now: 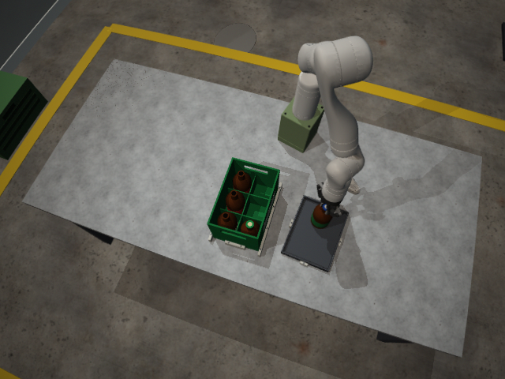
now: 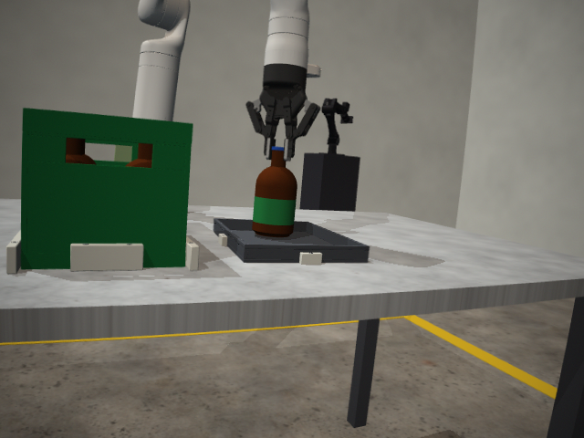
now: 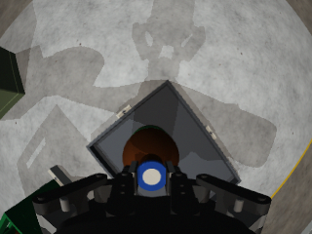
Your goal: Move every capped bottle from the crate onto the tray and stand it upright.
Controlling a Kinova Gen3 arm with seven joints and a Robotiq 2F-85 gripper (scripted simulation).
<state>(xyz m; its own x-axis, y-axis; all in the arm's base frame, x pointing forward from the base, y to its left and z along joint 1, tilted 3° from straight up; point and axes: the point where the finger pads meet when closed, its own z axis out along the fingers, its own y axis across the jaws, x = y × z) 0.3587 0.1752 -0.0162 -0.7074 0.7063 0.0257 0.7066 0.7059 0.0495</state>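
My hand is 50 mm short of the crate, 290 mm to the left of it and 80 mm above it. Round my hand: tray: 50 mm ahead, 150 mm below.
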